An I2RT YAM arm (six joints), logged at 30 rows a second.
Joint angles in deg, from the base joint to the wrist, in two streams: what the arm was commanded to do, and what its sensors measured. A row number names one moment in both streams.
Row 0, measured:
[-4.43 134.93 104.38 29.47 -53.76 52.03]
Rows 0 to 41, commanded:
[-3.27 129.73 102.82 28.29 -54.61 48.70]
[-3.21 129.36 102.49 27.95 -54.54 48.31]
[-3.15 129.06 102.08 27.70 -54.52 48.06]
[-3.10 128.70 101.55 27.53 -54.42 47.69]
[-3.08 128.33 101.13 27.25 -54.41 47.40]
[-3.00 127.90 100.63 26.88 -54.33 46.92]
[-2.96 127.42 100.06 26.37 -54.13 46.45]
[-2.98 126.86 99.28 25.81 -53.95 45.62]
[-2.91 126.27 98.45 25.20 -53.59 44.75]
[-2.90 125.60 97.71 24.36 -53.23 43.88]
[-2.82 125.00 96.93 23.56 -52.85 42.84]
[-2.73 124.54 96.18 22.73 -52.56 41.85]
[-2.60 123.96 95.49 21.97 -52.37 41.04]
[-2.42 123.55 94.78 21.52 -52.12 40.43]
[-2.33 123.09 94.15 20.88 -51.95 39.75]
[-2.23 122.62 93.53 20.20 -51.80 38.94]
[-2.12 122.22 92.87 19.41 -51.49 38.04]
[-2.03 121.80 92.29 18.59 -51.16 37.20]
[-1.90 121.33 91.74 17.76 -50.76 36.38]
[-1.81 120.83 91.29 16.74 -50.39 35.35]
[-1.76 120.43 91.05 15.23 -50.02 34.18]
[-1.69 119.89 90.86 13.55 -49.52 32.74]
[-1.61 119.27 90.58 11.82 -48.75 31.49]
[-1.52 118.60 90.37 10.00 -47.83 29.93]
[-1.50 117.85 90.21 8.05 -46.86 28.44]
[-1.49 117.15 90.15 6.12 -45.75 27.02]
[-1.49 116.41 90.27 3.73 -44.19 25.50]
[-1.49 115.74 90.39 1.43 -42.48 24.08]
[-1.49 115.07 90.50 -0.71 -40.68 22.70]
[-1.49 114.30 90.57 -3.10 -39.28 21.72]
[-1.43 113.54 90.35 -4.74 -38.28 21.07]
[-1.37 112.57 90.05 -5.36 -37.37 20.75]
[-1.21 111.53 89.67 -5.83 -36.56 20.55]
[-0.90 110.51 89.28 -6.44 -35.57 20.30]
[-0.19 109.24 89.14 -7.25 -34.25 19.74]
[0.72 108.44 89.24 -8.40 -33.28 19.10]
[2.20 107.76 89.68 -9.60 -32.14 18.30]
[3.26 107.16 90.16 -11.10 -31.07 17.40]
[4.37 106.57 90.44 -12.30 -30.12 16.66]
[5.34 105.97 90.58 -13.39 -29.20 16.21]
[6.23 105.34 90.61 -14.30 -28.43 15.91]
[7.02 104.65 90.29 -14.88 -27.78 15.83]
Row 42, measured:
[2.63 108.77 89.23 -9.52 -32.18 19.46]
